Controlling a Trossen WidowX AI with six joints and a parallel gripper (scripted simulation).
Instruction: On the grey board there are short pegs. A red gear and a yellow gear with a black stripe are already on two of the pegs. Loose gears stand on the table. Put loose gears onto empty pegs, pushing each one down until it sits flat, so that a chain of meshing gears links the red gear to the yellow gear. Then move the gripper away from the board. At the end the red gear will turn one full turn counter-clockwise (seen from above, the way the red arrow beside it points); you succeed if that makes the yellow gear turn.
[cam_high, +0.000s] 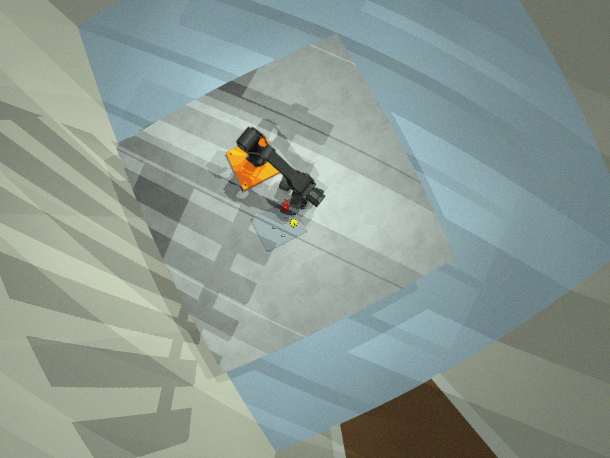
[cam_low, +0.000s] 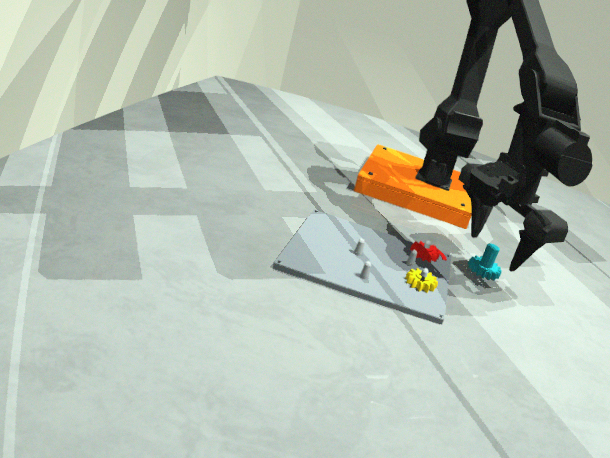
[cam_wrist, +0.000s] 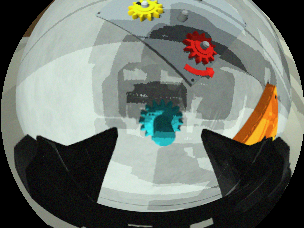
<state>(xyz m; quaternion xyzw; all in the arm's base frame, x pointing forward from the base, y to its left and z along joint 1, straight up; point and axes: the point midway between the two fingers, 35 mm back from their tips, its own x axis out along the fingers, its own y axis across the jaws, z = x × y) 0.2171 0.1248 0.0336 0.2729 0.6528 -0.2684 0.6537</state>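
Right now the red gear is 100 mm to the right of my gripper tip, 40 mm ahead of it and 10 mm below it. The rest, counted from my gripper tip: teal gear (10 mm below); red arrow (80 mm to the right, 20 mm below, 20 mm ahead); yellow gear (120 mm ahead, 90 mm to the right, 10 mm below).
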